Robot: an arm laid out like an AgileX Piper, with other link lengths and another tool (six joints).
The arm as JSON. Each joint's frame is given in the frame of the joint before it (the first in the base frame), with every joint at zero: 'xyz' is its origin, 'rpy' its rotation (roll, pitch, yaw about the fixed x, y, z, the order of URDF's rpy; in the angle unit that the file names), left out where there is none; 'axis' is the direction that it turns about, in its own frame. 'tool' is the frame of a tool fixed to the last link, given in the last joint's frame.
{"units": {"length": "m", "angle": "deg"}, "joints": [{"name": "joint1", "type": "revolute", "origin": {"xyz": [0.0, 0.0, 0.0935]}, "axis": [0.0, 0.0, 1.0]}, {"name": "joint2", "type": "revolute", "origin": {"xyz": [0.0, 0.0, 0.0], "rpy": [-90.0, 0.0, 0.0]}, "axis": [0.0, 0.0, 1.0]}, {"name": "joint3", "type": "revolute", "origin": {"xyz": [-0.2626, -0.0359, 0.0]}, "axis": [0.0, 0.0, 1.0]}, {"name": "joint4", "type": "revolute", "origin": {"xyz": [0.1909, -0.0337, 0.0], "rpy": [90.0, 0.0, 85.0]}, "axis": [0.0, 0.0, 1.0]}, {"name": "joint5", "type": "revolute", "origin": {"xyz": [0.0, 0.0, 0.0], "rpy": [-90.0, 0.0, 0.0]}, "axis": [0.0, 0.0, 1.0]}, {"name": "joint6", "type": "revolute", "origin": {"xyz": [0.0, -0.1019, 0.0], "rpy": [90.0, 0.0, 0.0]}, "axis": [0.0, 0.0, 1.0]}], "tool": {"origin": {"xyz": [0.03, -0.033, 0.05], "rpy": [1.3, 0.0, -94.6]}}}
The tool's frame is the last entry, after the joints.
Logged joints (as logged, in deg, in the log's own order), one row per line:
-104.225, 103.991, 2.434, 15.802, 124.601, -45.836
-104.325, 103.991, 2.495, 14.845, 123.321, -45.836
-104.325, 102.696, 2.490, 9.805, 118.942, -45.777
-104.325, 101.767, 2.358, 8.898, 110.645, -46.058
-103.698, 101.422, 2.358, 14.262, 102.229, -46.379
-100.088, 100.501, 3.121, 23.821, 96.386, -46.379
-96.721, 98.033, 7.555, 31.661, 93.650, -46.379
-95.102, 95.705, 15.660, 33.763, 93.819, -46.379
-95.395, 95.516, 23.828, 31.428, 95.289, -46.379
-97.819, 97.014, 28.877, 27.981, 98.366, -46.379
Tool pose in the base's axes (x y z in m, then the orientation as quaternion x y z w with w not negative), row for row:
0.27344, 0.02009, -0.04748, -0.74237, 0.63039, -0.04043, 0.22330
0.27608, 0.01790, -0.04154, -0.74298, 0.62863, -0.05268, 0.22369
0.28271, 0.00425, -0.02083, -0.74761, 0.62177, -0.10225, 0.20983
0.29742, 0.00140, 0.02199, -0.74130, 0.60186, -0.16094, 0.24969
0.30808, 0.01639, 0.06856, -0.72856, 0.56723, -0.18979, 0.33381
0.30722, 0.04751, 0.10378, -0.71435, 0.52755, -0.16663, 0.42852
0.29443, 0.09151, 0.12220, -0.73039, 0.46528, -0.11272, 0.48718
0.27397, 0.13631, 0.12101, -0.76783, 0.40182, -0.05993, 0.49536
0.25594, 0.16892, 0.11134, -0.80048, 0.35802, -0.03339, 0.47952
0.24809, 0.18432, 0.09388, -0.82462, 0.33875, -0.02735, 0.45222
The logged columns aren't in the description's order. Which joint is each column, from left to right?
Columns, left to right: joint6, joint4, joint1, joint5, joint2, joint3.
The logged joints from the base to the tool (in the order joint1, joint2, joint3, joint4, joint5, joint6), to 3 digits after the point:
2.434, 124.601, -45.836, 103.991, 15.802, -104.225
2.495, 123.321, -45.836, 103.991, 14.845, -104.325
2.490, 118.942, -45.777, 102.696, 9.805, -104.325
2.358, 110.645, -46.058, 101.767, 8.898, -104.325
2.358, 102.229, -46.379, 101.422, 14.262, -103.698
3.121, 96.386, -46.379, 100.501, 23.821, -100.088
7.555, 93.650, -46.379, 98.033, 31.661, -96.721
15.660, 93.819, -46.379, 95.705, 33.763, -95.102
23.828, 95.289, -46.379, 95.516, 31.428, -95.395
28.877, 98.366, -46.379, 97.014, 27.981, -97.819

